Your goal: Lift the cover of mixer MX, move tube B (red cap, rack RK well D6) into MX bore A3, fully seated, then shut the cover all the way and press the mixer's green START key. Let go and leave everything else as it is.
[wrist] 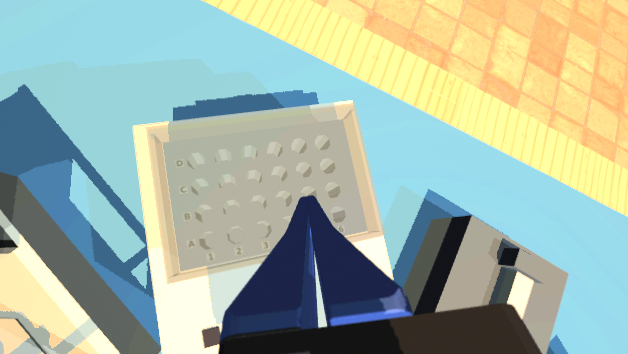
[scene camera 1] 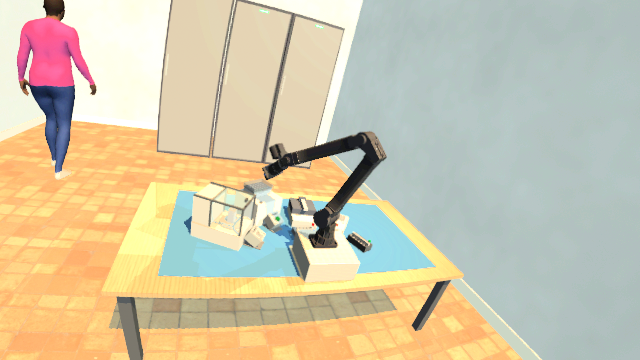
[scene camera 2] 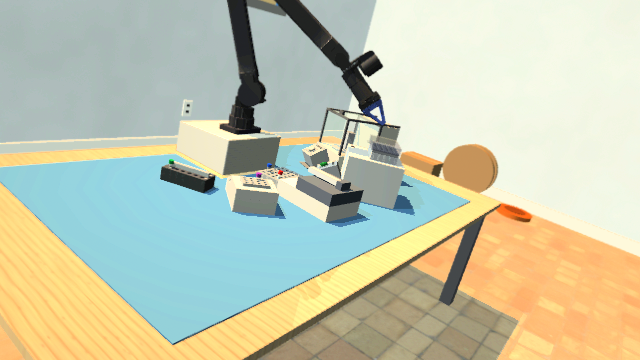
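Pixels of known places: gripper, fingertip midpoint: (wrist: 308, 205) (scene camera 1: 264, 175) (scene camera 2: 384, 124); arm's base at its link origin: (scene camera 1: 322, 242) (scene camera 2: 240, 130).
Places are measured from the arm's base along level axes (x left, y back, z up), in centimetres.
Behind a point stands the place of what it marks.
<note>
My gripper (scene camera 1: 265, 178) {x 21.7, y -39.7, z 13.8 cm} (scene camera 2: 383, 124) {x 21.7, y -39.7, z 13.8 cm} (wrist: 308, 205) {x 21.7, y -39.7, z 13.8 cm} is shut and empty, its blue fingertips above a tall white box (scene camera 2: 372, 175) {x 14.8, y -43.8, z -1.4 cm} that appears to be the mixer. In the wrist view its recessed block (wrist: 242, 187) {x 25.2, y -40.2, z 8.4 cm} has bores in rows A to D, columns 1 to 6. No tubes show in the visible bores; the fingers hide a few. Whether a clear cover lies over the block I cannot tell. A small console with a green key (scene camera 1: 277, 219) {x 14.6, y -25.4, z -4.1 cm} (scene camera 2: 324, 164) {x 13.4, y -26.8, z -3.7 cm} stands beside the box. A red cap (scene camera 1: 313, 224) {x -5.2, y -23.1, z -5.4 cm} (scene camera 2: 280, 172) {x -5.5, y -23.7, z -5.4 cm} sits on a low pale rack near the arm base. Well labels there are unreadable.
A glass-sided enclosure (scene camera 1: 225, 232) {x 42.1, y -11.5, z -3.1 cm} stands beside the tall box. A dark-topped device (scene camera 1: 302, 206) {x -2.0, y -35.5, z -1.4 cm} (scene camera 2: 330, 192) {x -10.9, y -44.8, z -2.6 cm} (wrist: 492, 270) {x -2.0, y -43.1, z -2.6 cm} is on the other side. A sloped white block (scene camera 2: 255, 197) {x -26.6, y -33.0, z -6.2 cm}, a black holder with a green cap (scene camera 2: 187, 177) {x -31.4, y -13.2, z -7.7 cm} and a small console (scene camera 1: 255, 237) {x 28.6, y -10.0, z -4.5 cm} (scene camera 2: 316, 154) {x 24.8, y -15.9, z -4.9 cm} stand on the mat.
</note>
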